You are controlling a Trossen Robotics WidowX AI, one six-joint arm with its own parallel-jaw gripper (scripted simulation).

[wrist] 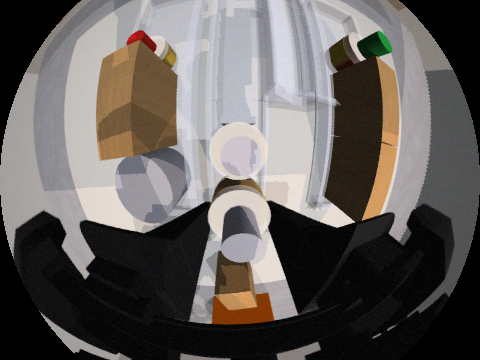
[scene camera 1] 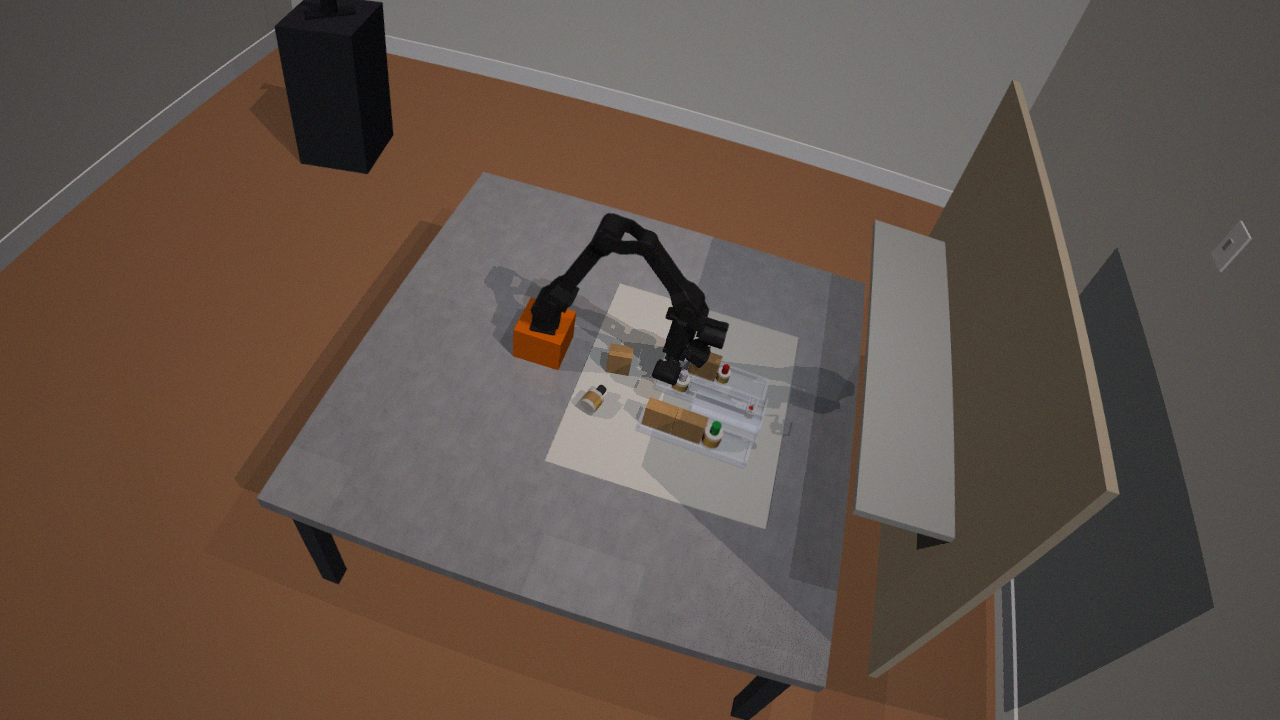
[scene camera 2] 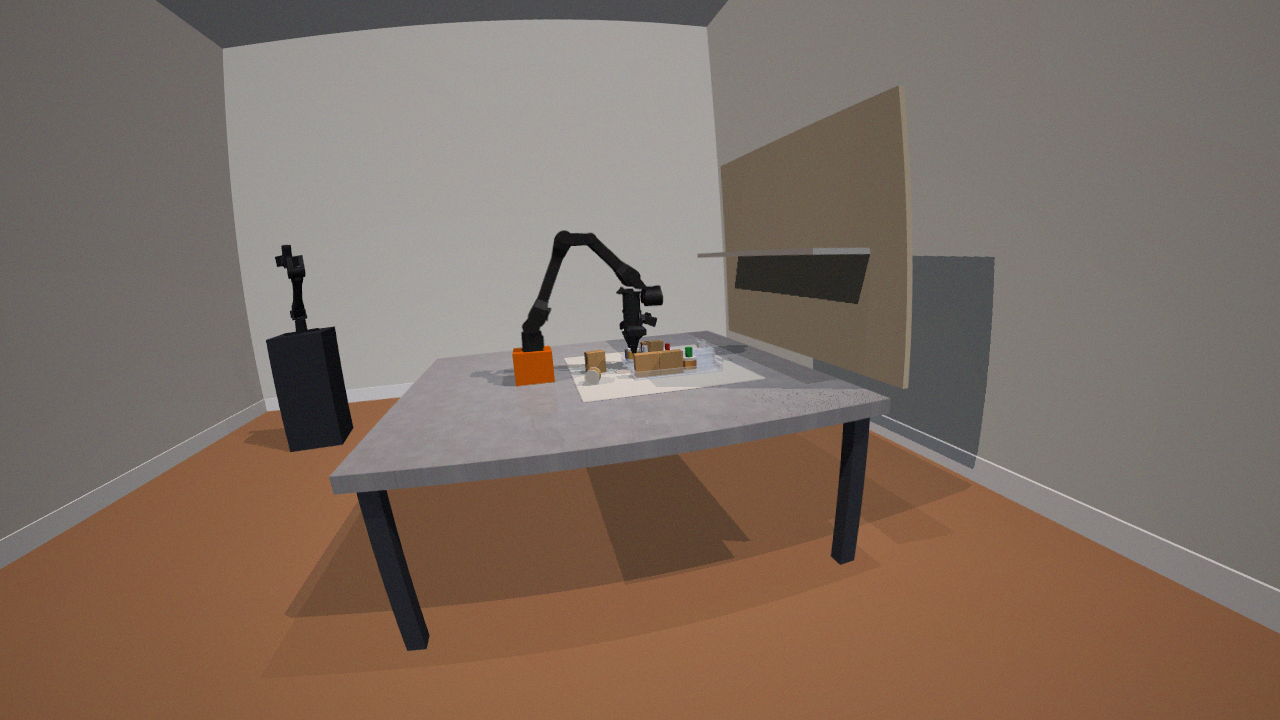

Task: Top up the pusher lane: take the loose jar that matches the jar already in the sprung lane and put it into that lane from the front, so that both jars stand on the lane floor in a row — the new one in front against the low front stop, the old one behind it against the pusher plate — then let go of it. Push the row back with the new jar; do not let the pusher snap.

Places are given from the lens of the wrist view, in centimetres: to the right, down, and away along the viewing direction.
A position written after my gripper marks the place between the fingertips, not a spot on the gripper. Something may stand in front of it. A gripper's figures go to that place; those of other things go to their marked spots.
my gripper [wrist: 238,207]: 0, 2, 10
pale-lidded jar [wrist: 239,214]: 0, 2, 7
pale-lidded jar [wrist: 238,151]: 0, -1, 6
